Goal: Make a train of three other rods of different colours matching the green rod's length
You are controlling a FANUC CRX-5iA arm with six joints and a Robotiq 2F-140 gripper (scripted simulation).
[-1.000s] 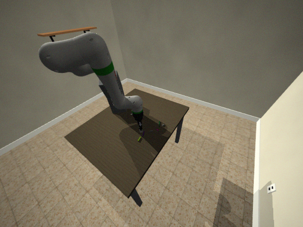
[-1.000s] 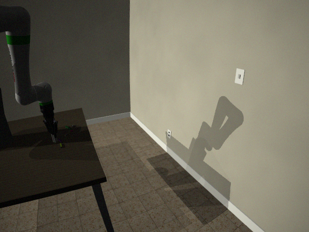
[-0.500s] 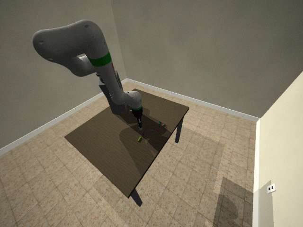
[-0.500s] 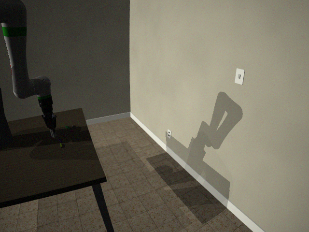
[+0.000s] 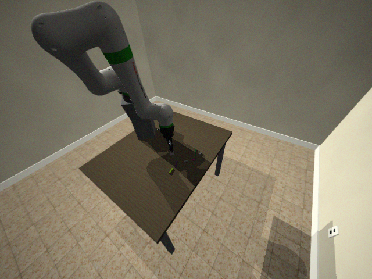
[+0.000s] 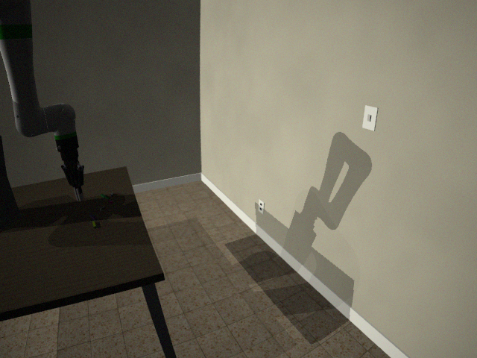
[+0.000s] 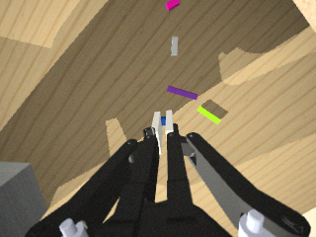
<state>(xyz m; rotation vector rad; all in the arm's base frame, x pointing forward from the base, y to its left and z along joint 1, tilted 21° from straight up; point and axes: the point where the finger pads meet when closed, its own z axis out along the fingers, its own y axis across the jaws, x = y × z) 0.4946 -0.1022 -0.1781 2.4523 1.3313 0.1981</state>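
The purple rod is 40 mm ahead of my hand, 10 mm to the right of it and 130 mm below it. From my hand the other things lie so: magenta rod 120 mm ahead, 120 mm to the left, 130 mm below; then blue rod 30 mm below; then lime rod 50 mm ahead, 80 mm to the right, 130 mm below.
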